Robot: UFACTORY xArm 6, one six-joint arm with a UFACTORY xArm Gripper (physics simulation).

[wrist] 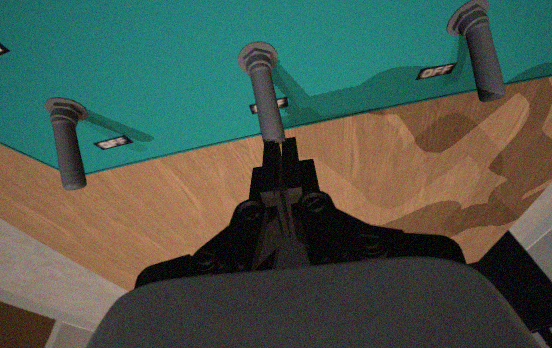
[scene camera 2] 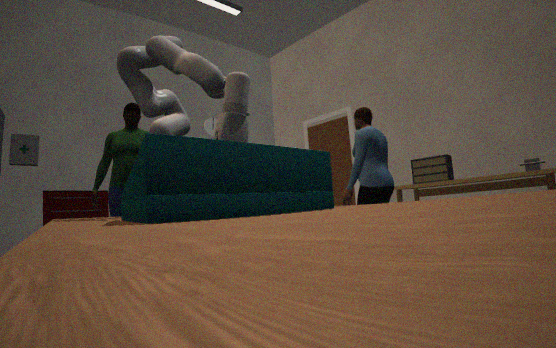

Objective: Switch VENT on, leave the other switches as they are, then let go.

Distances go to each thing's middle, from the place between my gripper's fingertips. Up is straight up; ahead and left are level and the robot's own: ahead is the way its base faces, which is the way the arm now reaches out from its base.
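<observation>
My hand is 5 cm above the teal switch panel (wrist: 137, 87), and it is also 6 cm to the left of the panel and 11 cm short of it.
</observation>
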